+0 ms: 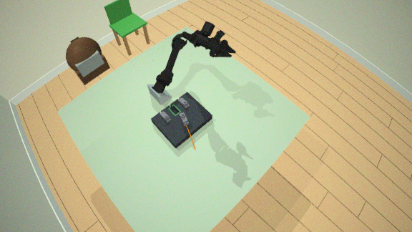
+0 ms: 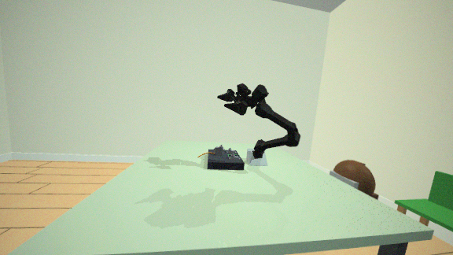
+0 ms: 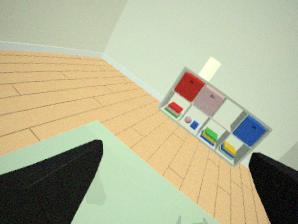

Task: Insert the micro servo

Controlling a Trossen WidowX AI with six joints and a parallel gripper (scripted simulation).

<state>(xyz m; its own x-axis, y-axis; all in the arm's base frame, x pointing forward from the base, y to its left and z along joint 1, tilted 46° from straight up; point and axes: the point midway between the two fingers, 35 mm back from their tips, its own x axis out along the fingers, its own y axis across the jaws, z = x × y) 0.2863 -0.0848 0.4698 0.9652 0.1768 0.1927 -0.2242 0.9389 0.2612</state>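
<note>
Now: the deck 400 mm below my gripper tip, 310 mm to the right of it and 60 mm behind it.
</note>
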